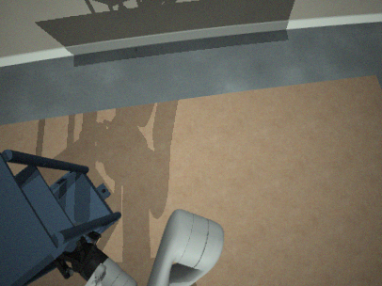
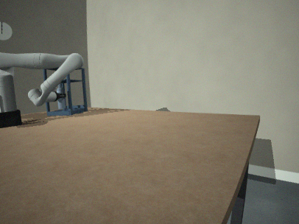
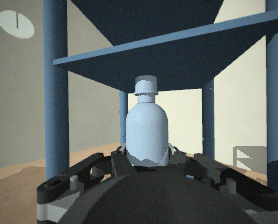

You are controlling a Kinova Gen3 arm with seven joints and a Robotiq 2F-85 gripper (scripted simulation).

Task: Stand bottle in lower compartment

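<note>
The shelving unit lies 60 mm ahead of my hand, 40 mm above it and 20 mm to the left of it. The rest, counted from my hand: pale blue bottle (30 mm above).
</note>
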